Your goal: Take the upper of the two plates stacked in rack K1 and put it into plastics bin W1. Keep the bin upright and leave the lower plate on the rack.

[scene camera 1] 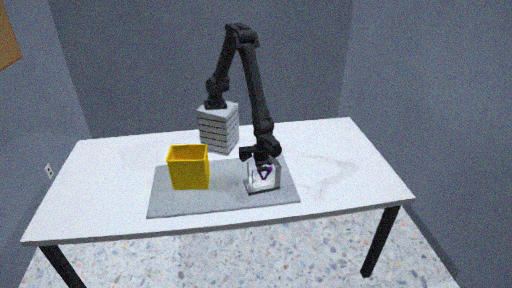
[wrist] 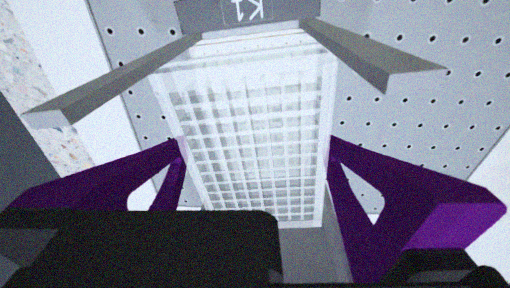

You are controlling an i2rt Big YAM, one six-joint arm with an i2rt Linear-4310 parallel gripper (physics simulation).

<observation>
In view: my gripper [wrist: 255, 143], a yellow plastics bin W1 [scene camera 1: 188, 165] and a gridded plate [wrist: 254, 127].
The wrist view does not show the yellow plastics bin W1: it is out of frame.
</observation>
